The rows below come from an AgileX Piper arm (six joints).
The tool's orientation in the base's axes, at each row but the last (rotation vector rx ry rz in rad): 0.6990, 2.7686, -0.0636; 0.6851, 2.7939, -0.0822; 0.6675, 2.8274, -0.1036; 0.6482, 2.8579, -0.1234; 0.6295, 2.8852, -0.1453; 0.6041, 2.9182, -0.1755; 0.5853, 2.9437, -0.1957; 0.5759, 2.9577, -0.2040; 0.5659, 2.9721, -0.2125; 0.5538, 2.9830, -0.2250; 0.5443, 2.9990, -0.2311; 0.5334, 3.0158, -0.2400; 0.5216, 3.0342, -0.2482
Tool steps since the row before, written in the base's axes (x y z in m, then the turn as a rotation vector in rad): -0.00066, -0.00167, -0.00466, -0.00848, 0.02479, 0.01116; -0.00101, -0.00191, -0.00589, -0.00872, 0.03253, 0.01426; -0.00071, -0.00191, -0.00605, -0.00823, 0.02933, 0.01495; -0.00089, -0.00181, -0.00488, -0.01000, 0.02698, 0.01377; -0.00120, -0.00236, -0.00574, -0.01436, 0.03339, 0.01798; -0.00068, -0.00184, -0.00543, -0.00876, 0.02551, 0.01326; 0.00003, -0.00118, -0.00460, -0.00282, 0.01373, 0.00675; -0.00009, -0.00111, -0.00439, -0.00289, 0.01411, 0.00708; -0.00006, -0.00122, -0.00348, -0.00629, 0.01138, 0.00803; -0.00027, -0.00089, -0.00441, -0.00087, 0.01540, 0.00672; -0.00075, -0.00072, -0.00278, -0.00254, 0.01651, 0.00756; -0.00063, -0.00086, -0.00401, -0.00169, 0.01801, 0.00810; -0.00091, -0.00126, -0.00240, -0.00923, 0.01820, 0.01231
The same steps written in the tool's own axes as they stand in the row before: 0.00111, -0.00191, 0.00448, 0.01535, 0.01816, -0.01568; 0.00158, -0.00221, 0.00566, 0.01818, 0.02494, -0.01963; 0.00126, -0.00193, 0.00595, 0.01621, 0.02229, -0.01980; 0.00110, -0.00184, 0.00482, 0.01705, 0.01944, -0.01868; 0.00127, -0.00232, 0.00574, 0.02268, 0.02318, -0.02435; 0.00086, -0.00150, 0.00551, 0.01541, 0.01864, -0.01785; 0.00025, -0.00061, 0.00470, 0.00662, 0.01080, -0.00903; 0.00031, -0.00058, 0.00448, 0.00677, 0.01109, -0.00942; 0.00008, -0.00074, 0.00361, 0.00882, 0.00720, -0.01020; 0.00049, -0.00036, 0.00447, 0.00535, 0.01305, -0.00918; 0.00076, -0.00056, 0.00281, 0.00719, 0.01337, -0.01028; 0.00068, -0.00045, 0.00407, 0.00685, 0.01498, -0.01103; 0.00063, -0.00112, 0.00255, 0.01367, 0.01200, -0.01540
